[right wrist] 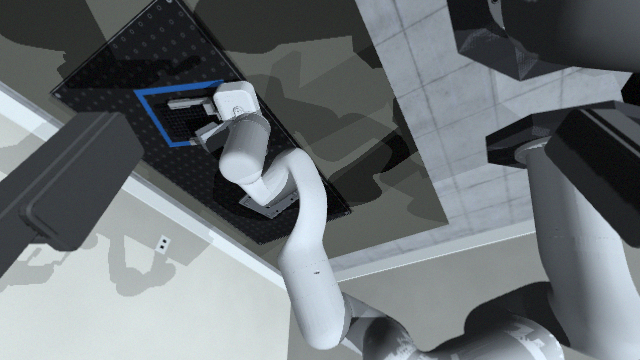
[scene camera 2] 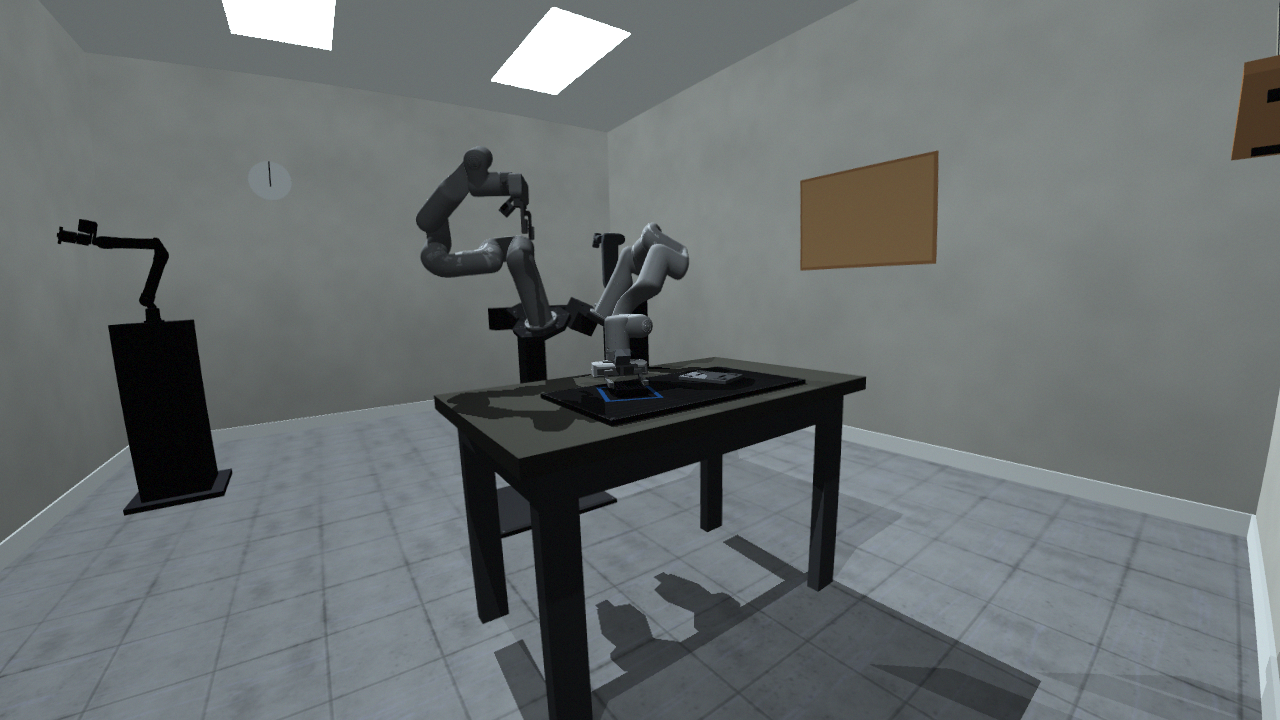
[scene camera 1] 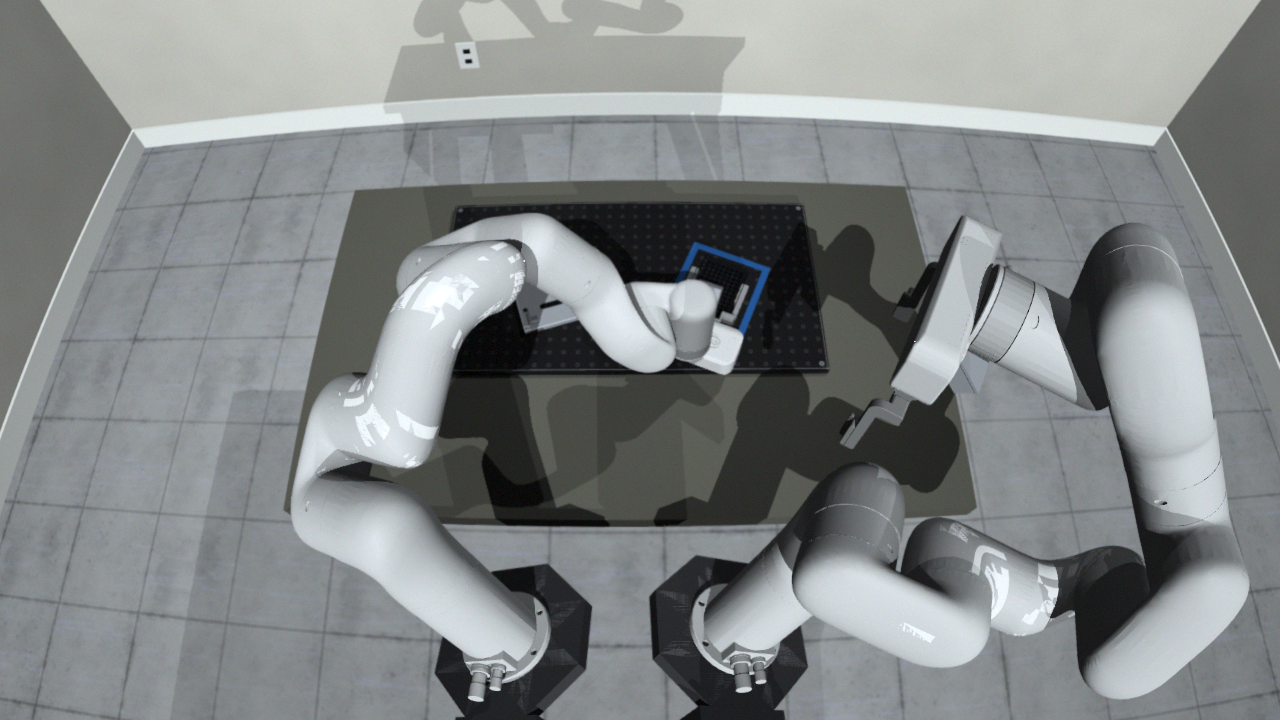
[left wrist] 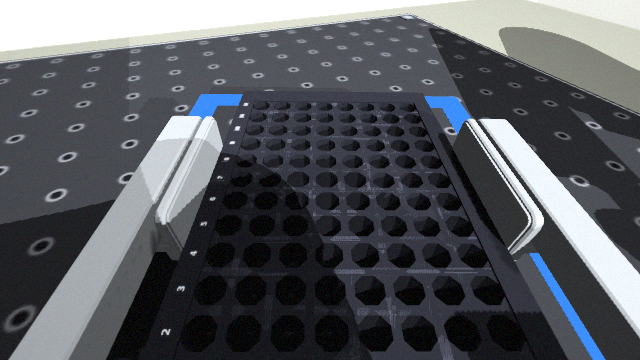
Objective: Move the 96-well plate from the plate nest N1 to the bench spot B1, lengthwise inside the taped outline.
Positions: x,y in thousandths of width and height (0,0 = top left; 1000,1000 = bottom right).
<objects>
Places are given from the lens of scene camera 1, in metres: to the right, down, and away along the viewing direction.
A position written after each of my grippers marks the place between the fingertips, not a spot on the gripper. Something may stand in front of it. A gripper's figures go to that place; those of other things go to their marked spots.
my left gripper (scene camera 1: 563,385): 0.14, -0.15, 1.31
my right gripper (scene camera 1: 684,520): 0.24, 0.01, 0.72
</objects>
